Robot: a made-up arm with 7 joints.
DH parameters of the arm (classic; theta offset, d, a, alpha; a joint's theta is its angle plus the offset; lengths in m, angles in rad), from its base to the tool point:
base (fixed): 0 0 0 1.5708
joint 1: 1.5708 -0.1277 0 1.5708
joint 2: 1.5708 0 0 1.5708
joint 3: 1.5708 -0.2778 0 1.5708
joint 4: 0 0 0 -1.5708
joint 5: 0 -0.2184 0 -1.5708
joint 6: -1.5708 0 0 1.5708
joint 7: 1.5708 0 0 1.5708
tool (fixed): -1.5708 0 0 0
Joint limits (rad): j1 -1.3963..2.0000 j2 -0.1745..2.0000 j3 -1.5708..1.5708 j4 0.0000..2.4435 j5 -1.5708..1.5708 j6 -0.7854..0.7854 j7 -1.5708..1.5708
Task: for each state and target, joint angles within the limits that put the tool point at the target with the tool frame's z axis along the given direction. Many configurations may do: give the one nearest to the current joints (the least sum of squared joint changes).
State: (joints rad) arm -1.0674 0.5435 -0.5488 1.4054 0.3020 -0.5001 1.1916
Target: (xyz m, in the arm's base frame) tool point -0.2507 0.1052 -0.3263 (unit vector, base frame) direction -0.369 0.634 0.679
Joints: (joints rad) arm -1.1429 0.1119 -0.3156 1.1913 0.4164 -0.3273 0.5345
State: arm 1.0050 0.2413 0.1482 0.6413 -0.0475 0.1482 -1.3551
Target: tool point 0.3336 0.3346 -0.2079 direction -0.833 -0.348 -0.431
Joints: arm 0.5818 0.6721 -0.3521 0.9310 -0.2941 -0.1008 -0.6045
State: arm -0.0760 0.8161 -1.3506 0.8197 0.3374 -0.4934 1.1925
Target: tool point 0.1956 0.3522 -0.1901 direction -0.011 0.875 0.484
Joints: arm 0.2902 1.3137 -0.9159 1.5714 0.5943 -0.6047 0.9817
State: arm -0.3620 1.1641 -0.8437 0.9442 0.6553 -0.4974 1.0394
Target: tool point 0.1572 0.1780 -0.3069 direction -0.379 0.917 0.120
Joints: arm -0.0163 0.6575 -0.7335 1.5992 0.5908 -0.2187 0.5565
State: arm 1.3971 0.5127 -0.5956 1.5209 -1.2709 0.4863 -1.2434
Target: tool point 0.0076 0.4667 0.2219 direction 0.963 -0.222 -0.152
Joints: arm 1.9443 1.2203 0.1640 1.2406 -0.8800 0.6353 -0.7878
